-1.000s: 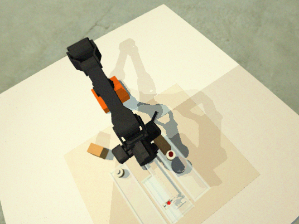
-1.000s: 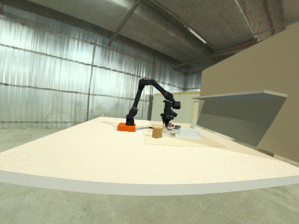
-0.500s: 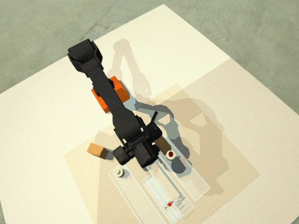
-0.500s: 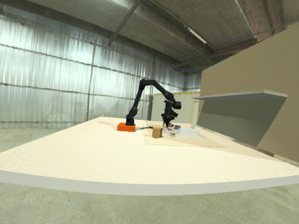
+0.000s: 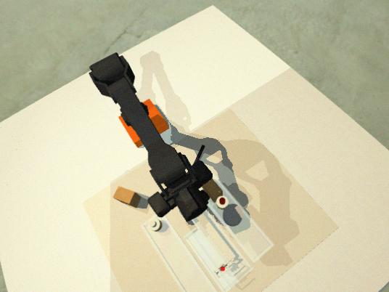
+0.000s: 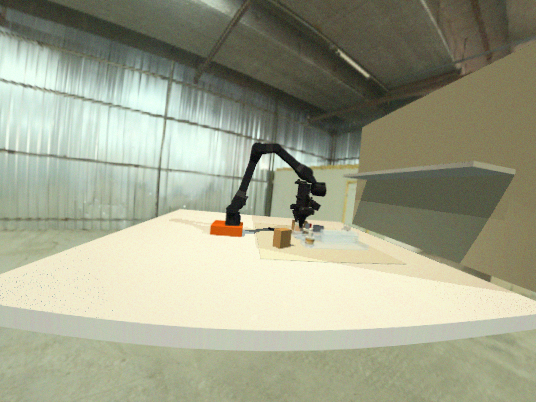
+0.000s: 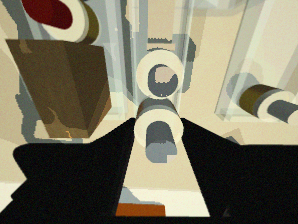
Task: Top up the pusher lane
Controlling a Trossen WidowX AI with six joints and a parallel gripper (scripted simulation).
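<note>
My gripper tip is 4 cm short of the brown box, 8 cm to the right of it and 2 cm above it. From my gripper tip the other things lie so: pale disc (14 cm ahead, 7 cm to the left, 3 cm below); black rod (7 cm behind, 11 cm to the left, 5 cm below).
</note>
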